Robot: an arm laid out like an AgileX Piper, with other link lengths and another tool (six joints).
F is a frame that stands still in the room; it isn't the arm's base.
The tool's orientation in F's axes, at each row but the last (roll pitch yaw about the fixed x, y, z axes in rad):
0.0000, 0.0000, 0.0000
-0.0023, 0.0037, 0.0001
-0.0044, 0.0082, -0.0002
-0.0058, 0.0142, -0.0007
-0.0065, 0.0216, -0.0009
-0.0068, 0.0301, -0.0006
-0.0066, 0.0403, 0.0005
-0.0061, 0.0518, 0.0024
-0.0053, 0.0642, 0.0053
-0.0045, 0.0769, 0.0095
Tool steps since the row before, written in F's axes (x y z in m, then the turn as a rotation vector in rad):
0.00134, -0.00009, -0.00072, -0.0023, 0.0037, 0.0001
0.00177, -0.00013, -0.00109, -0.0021, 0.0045, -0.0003
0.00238, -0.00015, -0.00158, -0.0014, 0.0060, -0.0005
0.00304, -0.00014, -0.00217, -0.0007, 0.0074, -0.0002
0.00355, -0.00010, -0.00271, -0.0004, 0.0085, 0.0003
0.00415, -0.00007, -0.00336, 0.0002, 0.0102, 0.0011
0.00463, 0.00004, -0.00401, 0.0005, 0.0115, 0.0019
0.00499, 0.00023, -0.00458, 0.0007, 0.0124, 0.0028
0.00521, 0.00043, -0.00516, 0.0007, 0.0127, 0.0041
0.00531, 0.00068, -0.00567, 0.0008, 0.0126, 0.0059
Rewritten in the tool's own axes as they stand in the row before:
0.00134, -0.00009, -0.00072, -0.0023, 0.0037, 0.0001
0.00177, -0.00013, -0.00108, -0.0021, 0.0045, -0.0003
0.00239, -0.00014, -0.00156, -0.0014, 0.0060, -0.0005
0.00307, -0.00013, -0.00213, -0.0007, 0.0074, -0.0002
0.00361, -0.00008, -0.00263, -0.0004, 0.0085, 0.0003
0.00425, -0.00005, -0.00323, 0.0002, 0.0102, 0.0012
0.00479, 0.00006, -0.00382, 0.0004, 0.0115, 0.0020
0.00522, 0.00024, -0.00431, 0.0006, 0.0124, 0.0029
0.00553, 0.00043, -0.00481, 0.0005, 0.0127, 0.0042
0.00574, 0.00065, -0.00524, 0.0005, 0.0126, 0.0060

